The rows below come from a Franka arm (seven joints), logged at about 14 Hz.
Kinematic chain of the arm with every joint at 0, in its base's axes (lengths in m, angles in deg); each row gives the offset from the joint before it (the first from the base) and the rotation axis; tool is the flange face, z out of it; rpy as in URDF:
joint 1: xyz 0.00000 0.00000 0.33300 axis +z
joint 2: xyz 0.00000 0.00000 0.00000 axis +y
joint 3: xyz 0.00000 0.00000 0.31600 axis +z
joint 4: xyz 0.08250 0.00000 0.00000 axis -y
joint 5: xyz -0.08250 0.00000 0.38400 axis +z
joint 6: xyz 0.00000 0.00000 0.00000 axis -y
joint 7: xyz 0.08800 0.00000 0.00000 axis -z
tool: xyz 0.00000 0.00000 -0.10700 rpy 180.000 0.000 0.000
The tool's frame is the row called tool.
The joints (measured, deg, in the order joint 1, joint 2, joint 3, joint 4, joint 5, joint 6, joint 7), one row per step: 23.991 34.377 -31.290 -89.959 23.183 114.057 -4.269; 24.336 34.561 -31.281 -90.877 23.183 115.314 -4.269; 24.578 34.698 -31.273 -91.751 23.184 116.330 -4.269; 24.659 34.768 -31.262 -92.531 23.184 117.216 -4.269; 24.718 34.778 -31.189 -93.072 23.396 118.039 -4.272; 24.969 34.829 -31.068 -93.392 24.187 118.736 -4.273; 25.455 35.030 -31.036 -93.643 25.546 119.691 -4.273; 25.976 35.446 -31.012 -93.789 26.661 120.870 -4.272; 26.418 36.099 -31.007 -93.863 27.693 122.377 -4.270; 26.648 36.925 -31.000 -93.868 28.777 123.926 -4.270; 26.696 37.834 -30.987 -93.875 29.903 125.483 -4.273; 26.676 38.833 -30.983 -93.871 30.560 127.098 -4.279
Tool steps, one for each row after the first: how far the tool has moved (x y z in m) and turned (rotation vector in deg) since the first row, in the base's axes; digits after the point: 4 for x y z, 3 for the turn. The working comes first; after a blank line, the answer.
Tool pose at each row, in the base's axes (x y z in m, rotation vector in deg; the steps are taken from these numbers as rounded here): 0.6827 -0.0091 0.3232 -175.345 14.893 6.504; 0.6812 -0.0076 0.3161 -175.680 14.905 6.211; 0.6793 -0.0071 0.3094 -175.936 15.029 6.146; 0.6775 -0.0082 0.3041 -176.120 15.332 6.044; 0.6767 -0.0082 0.3009 -176.058 15.599 5.586; 0.6767 -0.0044 0.2987 -175.486 15.813 4.957; 0.6776 0.0017 0.2960 -174.592 16.209 3.899; 0.6790 0.0078 0.2921 -174.076 16.409 2.705; 0.6811 0.0125 0.2868 -173.806 16.742 1.236; 0.6834 0.0147 0.2803 -173.551 17.446 -0.190; 0.6855 0.0147 0.2728 -173.280 18.486 -1.536; 0.6874 0.0133 0.2645 -173.487 19.292 -2.803

-0.0015 0.0015 -0.0071 -0.339 -0.170 0.016; -0.0034 0.0020 -0.0138 -0.608 -0.194 -0.042; -0.0052 0.0009 -0.0191 -0.825 -0.240 -0.222; -0.0060 0.0009 -0.0223 -0.803 -0.532 -0.410; -0.0060 0.0047 -0.0245 -0.276 -0.969 -0.615; -0.0051 0.0108 -0.0272 0.533 -1.704 -0.980; -0.0037 0.0169 -0.0311 0.977 -2.512 -1.187; -0.0016 0.0216 -0.0364 1.140 -3.481 -1.463; 0.0007 0.0238 -0.0429 1.234 -4.410 -1.977; 0.0028 0.0238 -0.0504 1.291 -5.278 -2.710; 0.0047 0.0224 -0.0587 0.897 -6.059 -3.238
